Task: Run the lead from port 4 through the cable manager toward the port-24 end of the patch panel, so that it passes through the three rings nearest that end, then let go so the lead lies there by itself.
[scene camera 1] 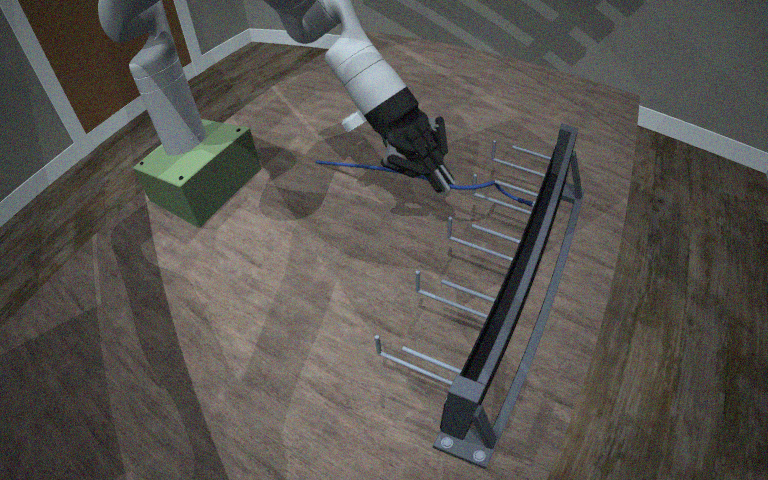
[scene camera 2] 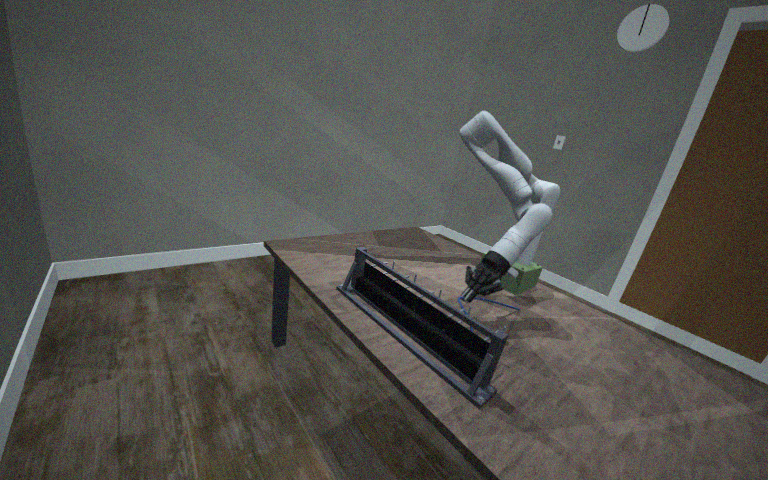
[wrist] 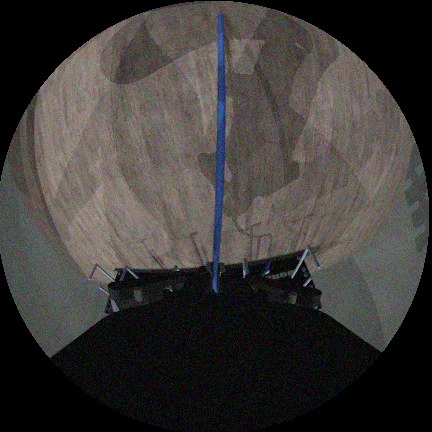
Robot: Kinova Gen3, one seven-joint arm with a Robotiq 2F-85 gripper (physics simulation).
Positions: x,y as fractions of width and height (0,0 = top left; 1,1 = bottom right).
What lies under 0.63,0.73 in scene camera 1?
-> A black patch panel.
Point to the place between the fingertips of my gripper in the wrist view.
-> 0.50,0.63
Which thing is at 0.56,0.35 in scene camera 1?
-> My gripper.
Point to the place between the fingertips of my gripper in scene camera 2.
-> At 0.60,0.63
